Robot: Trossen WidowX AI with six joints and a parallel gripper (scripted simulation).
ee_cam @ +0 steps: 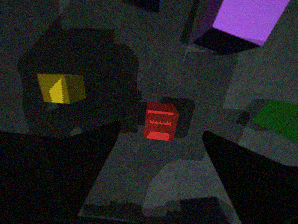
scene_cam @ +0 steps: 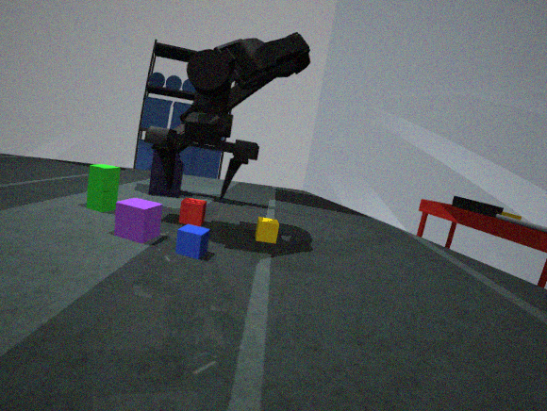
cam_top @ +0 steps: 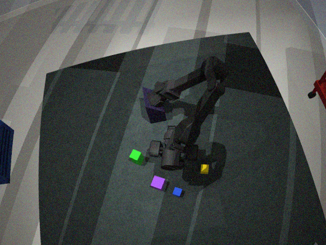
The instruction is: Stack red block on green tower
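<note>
My gripper tip is 3 cm above the red block. The rest, counted from my gripper tip: yellow block: 11 cm to the left, 8 cm ahead, 3 cm below; then blue block: 14 cm ahead, 4 cm below, 3 cm to the right; then purple block: 10 cm to the right, 8 cm ahead, 3 cm below.
</note>
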